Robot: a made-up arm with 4 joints. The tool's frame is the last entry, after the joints.
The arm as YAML. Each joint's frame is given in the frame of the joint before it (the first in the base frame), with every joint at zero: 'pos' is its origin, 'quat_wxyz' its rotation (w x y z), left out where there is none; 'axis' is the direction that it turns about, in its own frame. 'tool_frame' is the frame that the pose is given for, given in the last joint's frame.
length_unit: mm
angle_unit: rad
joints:
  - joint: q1
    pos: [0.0, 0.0, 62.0]
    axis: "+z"
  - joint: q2
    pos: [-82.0, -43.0, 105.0]
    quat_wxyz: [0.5, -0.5, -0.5, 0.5]
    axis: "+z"
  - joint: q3
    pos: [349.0, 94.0, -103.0]
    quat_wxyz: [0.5, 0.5, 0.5, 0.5]
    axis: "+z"
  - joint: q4
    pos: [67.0, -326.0, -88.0]
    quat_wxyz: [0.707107, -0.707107, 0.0, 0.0]
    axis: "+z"
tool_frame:
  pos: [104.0, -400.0, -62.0]
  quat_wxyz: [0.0, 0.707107, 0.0, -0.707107]
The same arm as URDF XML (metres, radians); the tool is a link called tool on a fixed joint. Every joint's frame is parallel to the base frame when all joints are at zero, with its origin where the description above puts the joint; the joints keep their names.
<robot name="arm">
  <joint name="tool_joint" type="fixed">
    <parent link="link4"/>
    <child link="tool"/>
    <origin xyz="0.0620 0.4000 -0.1040"/>
  </joint>
  <joint name="q4" type="continuous">
    <parent link="link3"/>
    <child link="link4"/>
    <origin xyz="0.3260 -0.0880 -0.0670"/>
    <axis xyz="-1 0 0"/>
  </joint>
  <joint name="q3" type="continuous">
    <parent link="link2"/>
    <child link="link3"/>
    <origin xyz="0.1030 0.3490 -0.0940"/>
    <axis xyz="0 1 0"/>
  </joint>
  <joint name="q2" type="continuous">
    <parent link="link1"/>
    <child link="link2"/>
    <origin xyz="-0.0820 -0.0430 0.1050"/>
    <axis xyz="-1 0 0"/>
  </joint>
  <joint name="q1" type="continuous">
    <parent link="base"/>
    <child link="link1"/>
    <origin xyz="0.0000 0.0000 0.0620"/>
    <axis xyz="0 0 1"/>
  </joint>
  <link name="base"/>
  <link name="link1"/>
  <link name="link2"/>
  <link name="link3"/>
  <link name="link4"/>
  <link name="tool"/>
</robot>

